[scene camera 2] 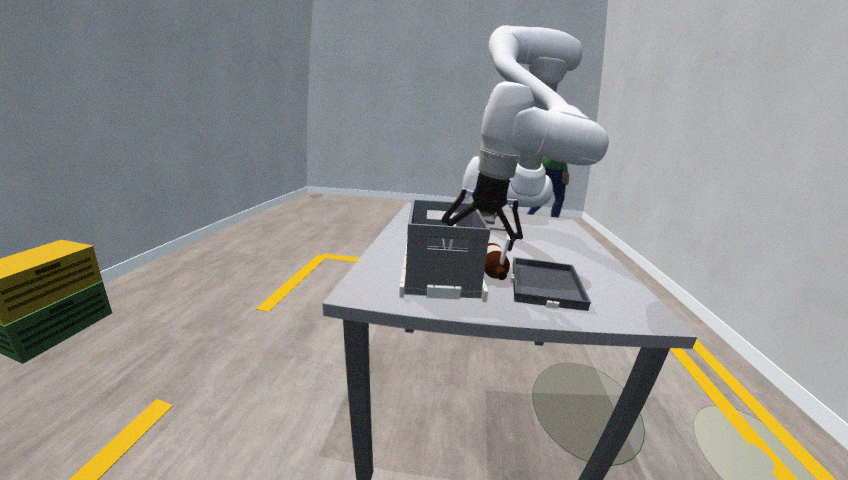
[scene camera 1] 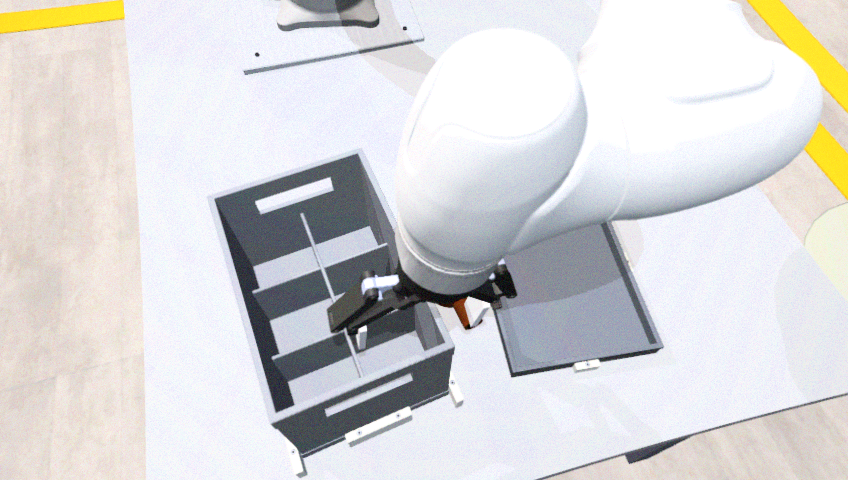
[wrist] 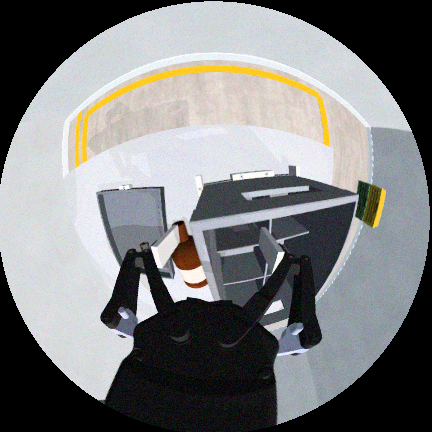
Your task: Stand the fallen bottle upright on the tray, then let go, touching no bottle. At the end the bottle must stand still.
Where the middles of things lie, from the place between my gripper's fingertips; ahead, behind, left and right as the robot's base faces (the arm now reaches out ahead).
The brown bottle (wrist: 185,256) is 9 cm behind my hand, 5 cm to the left of it and 5 cm below it.
